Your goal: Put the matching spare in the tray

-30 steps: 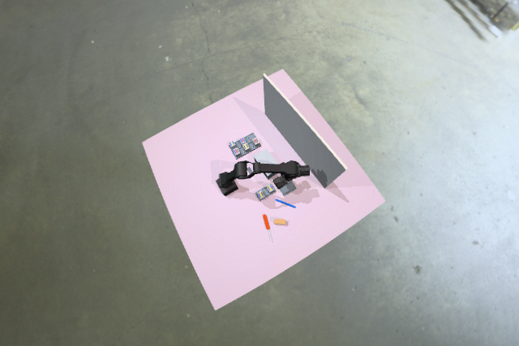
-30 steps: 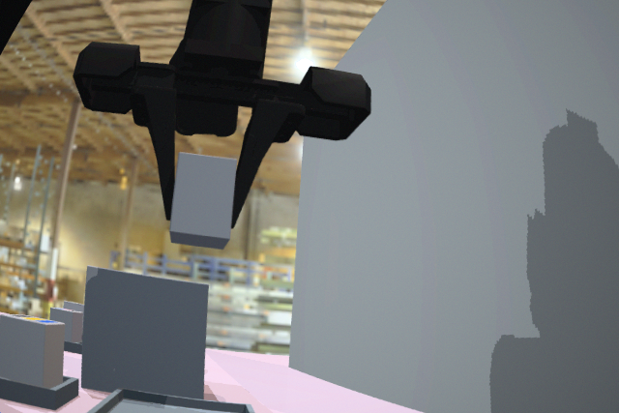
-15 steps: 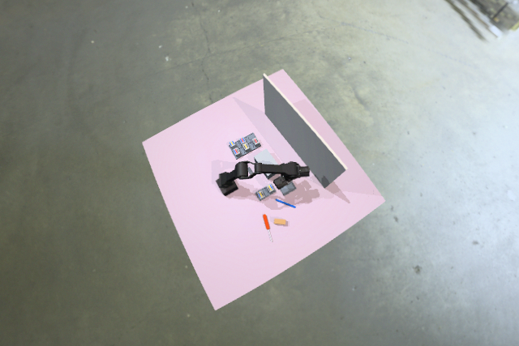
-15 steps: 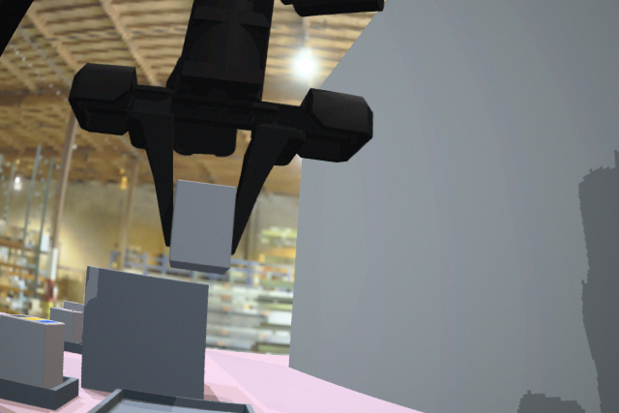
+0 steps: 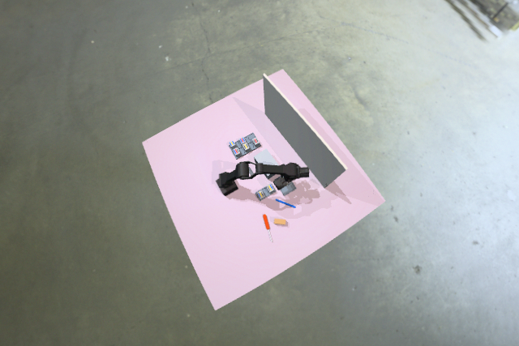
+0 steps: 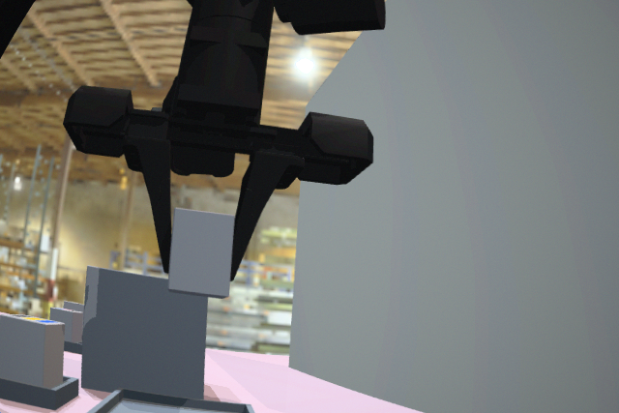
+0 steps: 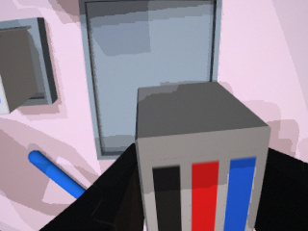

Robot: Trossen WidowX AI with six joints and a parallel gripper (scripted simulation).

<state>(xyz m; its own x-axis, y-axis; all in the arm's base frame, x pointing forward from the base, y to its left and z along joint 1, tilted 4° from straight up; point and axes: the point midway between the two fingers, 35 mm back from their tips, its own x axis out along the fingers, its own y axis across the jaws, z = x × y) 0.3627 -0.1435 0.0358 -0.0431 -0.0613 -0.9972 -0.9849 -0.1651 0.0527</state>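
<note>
My gripper tip is now 1 cm past the grey tray and 9 cm above it. The rest, counted from my gripper tip: holder: 15 cm behind, 1 cm to the left, 9 cm below; then mounted unit: 7 cm behind, 18 cm to the left, 5 cm below; then blue pen: 6 cm behind, 12 cm to the right, 9 cm below.
</note>
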